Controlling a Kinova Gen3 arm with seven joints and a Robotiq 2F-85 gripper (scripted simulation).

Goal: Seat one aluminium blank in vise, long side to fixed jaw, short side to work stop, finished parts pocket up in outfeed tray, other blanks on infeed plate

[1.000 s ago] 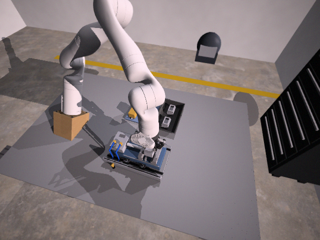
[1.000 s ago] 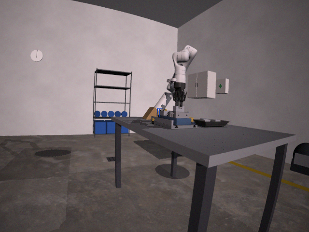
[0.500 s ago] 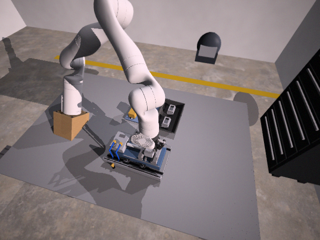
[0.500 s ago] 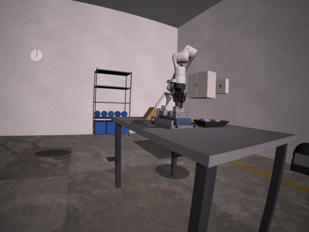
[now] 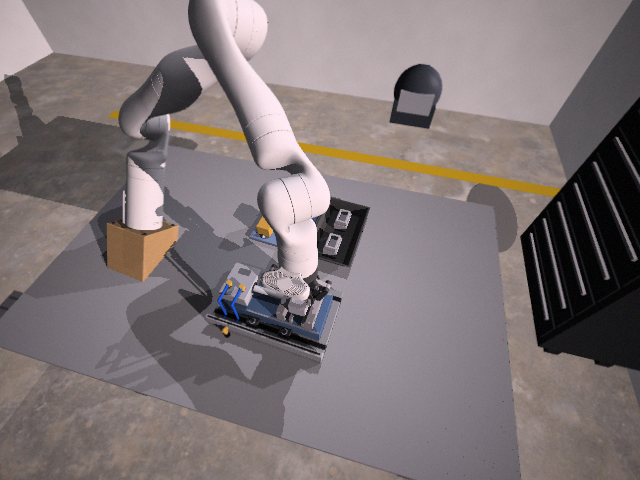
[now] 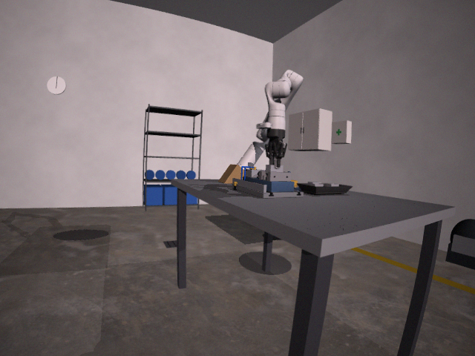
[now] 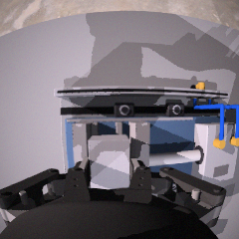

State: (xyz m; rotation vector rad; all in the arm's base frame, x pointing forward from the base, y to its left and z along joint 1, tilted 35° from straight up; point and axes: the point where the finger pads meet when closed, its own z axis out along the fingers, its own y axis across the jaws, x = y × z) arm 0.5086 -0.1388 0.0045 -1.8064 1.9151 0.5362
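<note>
The vise lies 70 mm behind my hand, 10 mm to the left of it and 90 mm below it. Round my hand: vise rail (70 mm behind, 90 mm to the right, 90 mm below); then brass blank (190 mm behind, 250 mm to the left, 100 mm below); then hose block (160 mm behind, 10 mm to the left, 50 mm below).
</note>
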